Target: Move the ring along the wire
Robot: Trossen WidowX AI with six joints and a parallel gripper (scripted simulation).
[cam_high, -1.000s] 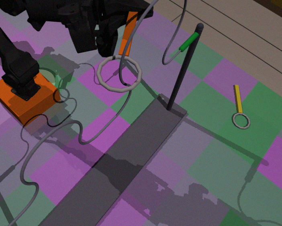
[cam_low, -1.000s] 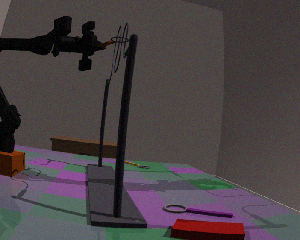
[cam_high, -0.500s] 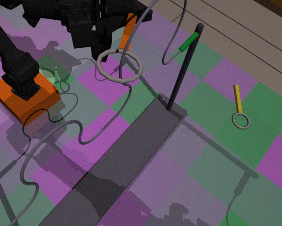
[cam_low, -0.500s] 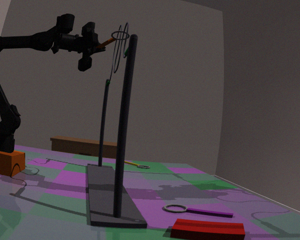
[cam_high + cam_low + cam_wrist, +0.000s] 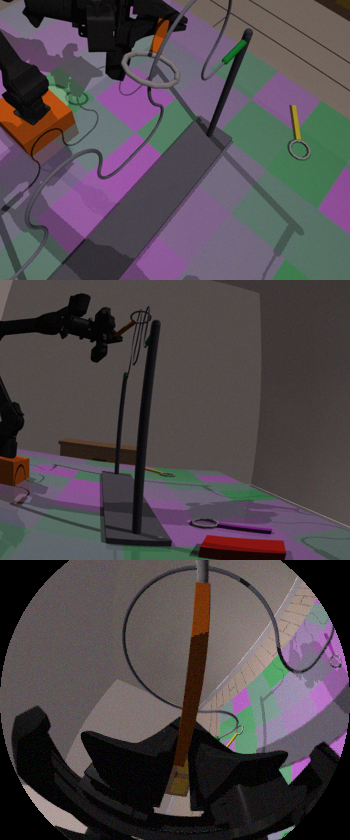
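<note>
Right now my gripper tip is 9 cm to the left of the orange-handled ring and 3 cm below it. Round my gripper tip: red block: 13 cm ahead, 55 cm to the right, 45 cm below; purple-handled ring: 18 cm ahead, 41 cm to the right, 45 cm below; yellow-handled ring: 28 cm ahead, 29 cm to the left, 45 cm below.
</note>
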